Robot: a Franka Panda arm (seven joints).
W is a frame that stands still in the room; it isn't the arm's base.
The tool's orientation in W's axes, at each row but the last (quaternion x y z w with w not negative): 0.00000, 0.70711, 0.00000, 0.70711; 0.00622, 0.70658, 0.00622, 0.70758; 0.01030, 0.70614, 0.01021, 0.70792; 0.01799, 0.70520, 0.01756, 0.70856; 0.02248, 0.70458, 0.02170, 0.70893; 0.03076, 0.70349, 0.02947, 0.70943; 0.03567, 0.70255, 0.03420, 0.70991
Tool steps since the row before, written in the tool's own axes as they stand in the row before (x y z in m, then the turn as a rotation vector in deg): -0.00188, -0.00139, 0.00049, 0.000, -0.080, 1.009; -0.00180, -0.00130, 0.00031, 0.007, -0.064, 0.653; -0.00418, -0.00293, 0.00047, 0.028, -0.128, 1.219; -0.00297, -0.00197, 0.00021, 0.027, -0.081, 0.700; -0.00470, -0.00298, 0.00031, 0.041, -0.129, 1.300; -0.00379, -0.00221, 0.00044, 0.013, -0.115, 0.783; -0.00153, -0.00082, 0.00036, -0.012, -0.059, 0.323
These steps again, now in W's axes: 0.00049, -0.00139, 0.00188, 1.009, -0.080, 0.000; 0.00031, -0.00133, 0.00178, 0.653, -0.064, -0.007; 0.00046, -0.00305, 0.00409, 1.219, -0.127, -0.029; 0.00019, -0.00212, 0.00287, 0.700, -0.080, -0.028; 0.00028, -0.00327, 0.00451, 1.300, -0.128, -0.041; 0.00040, -0.00253, 0.00359, 0.783, -0.115, -0.016; 0.00034, -0.00097, 0.00145, 0.323, -0.061, 0.009
